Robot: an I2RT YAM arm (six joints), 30 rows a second.
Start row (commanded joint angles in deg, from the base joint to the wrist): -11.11, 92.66, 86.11, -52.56, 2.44, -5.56
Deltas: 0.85, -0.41, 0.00, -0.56, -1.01, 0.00; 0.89, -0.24, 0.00, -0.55, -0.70, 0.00; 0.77, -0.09, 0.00, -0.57, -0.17, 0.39; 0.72, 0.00, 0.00, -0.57, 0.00, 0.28; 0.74, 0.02, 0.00, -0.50, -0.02, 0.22; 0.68, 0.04, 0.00, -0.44, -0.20, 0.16; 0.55, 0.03, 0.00, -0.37, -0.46, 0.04; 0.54, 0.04, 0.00, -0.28, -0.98, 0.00; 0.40, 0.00, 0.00, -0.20, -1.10, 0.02; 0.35, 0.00, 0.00, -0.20, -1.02, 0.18; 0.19, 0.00, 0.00, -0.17, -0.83, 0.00; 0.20, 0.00, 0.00, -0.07, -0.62, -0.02; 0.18, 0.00, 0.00, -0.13, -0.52, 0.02; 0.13, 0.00, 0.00, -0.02, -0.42, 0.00
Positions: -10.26, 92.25, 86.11, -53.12, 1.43, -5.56; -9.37, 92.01, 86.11, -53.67, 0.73, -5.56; -8.60, 91.92, 86.11, -54.24, 0.56, -5.17; -7.88, 91.92, 86.11, -54.81, 0.56, -4.89; -7.14, 91.94, 86.11, -55.31, 0.54, -4.67; -6.46, 91.98, 86.11, -55.75, 0.34, -4.51; -5.91, 92.01, 86.11, -56.12, -0.12, -4.47; -5.37, 92.05, 86.11, -56.40, -1.10, -4.47; -4.97, 92.05, 86.11, -56.60, -2.20, -4.45; -4.62, 92.05, 86.11, -56.80, -3.22, -4.27; -4.43, 92.05, 86.11, -56.97, -4.05, -4.27; -4.23, 92.05, 86.11, -57.04, -4.67, -4.29; -4.05, 92.05, 86.11, -57.17, -5.19, -4.27; -3.92, 92.05, 86.11, -57.19, -5.61, -4.27
